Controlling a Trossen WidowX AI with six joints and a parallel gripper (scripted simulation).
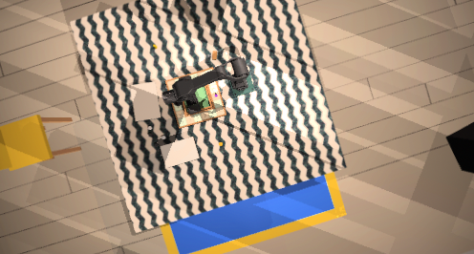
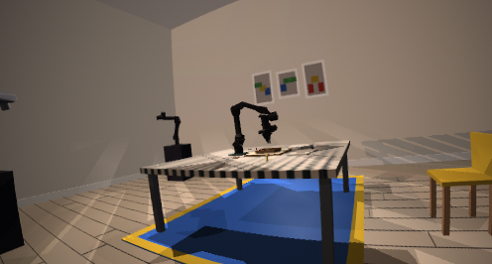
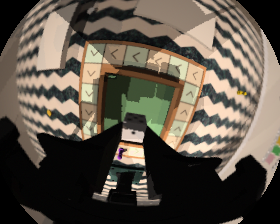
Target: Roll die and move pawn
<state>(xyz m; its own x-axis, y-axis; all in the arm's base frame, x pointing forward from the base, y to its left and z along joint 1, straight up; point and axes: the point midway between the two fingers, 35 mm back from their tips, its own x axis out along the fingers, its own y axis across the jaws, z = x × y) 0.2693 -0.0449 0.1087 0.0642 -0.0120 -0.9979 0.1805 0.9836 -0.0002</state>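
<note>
My gripper tip is now 11 cm past the purple pawn, 4 cm to the right of it and 6 cm above it. The rest, counted from my gripper tip: white die (right at my gripper tip).
</note>
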